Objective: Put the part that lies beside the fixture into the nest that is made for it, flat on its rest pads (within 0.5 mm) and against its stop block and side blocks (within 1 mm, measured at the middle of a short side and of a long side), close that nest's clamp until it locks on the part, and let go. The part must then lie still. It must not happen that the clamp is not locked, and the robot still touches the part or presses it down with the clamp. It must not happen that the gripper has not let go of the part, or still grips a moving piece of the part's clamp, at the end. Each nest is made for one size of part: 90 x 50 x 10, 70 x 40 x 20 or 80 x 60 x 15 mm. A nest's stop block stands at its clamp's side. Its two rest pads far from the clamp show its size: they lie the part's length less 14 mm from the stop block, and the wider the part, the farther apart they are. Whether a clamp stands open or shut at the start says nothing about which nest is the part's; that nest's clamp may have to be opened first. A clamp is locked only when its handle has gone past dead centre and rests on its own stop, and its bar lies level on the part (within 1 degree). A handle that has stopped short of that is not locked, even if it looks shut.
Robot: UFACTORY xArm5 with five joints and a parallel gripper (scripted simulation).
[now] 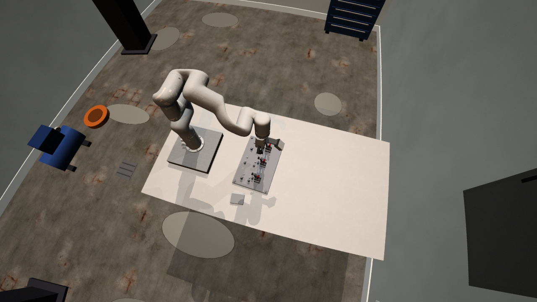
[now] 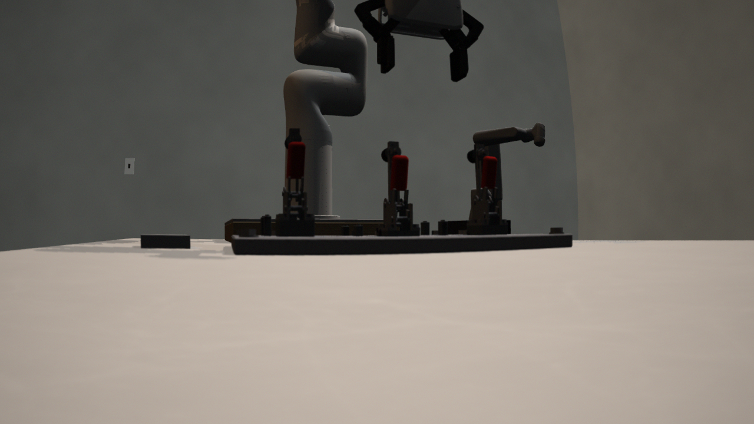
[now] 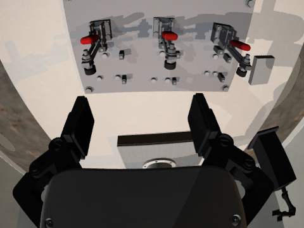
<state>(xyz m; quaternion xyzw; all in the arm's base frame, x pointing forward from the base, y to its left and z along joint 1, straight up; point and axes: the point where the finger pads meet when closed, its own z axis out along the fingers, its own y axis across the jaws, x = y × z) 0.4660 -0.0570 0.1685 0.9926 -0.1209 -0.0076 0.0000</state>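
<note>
The part is 14 cm behind my hand, 28 cm to the right of it and 21 cm below it. Round my hand: grey fixture plate (3 cm behind, 3 cm to the right, 21 cm below).
</note>
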